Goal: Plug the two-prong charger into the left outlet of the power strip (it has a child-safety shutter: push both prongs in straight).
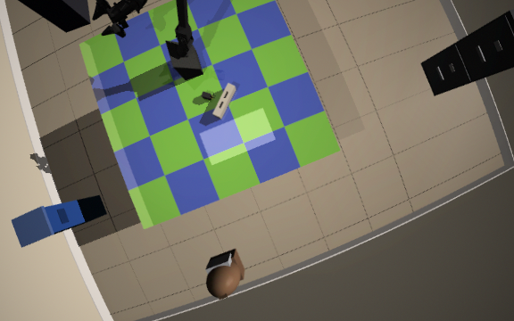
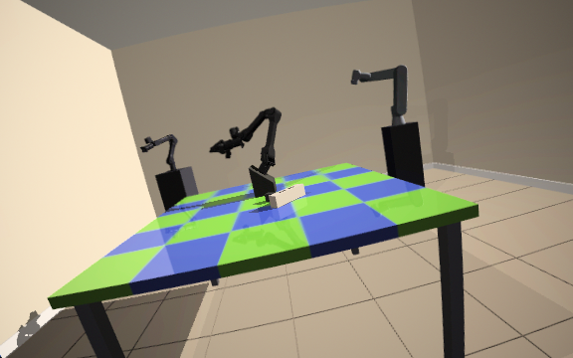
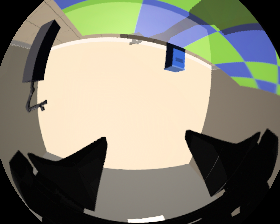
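My gripper tip is now 40 cm to the right of the two-prong charger, 37 cm short of it and 29 cm above it.
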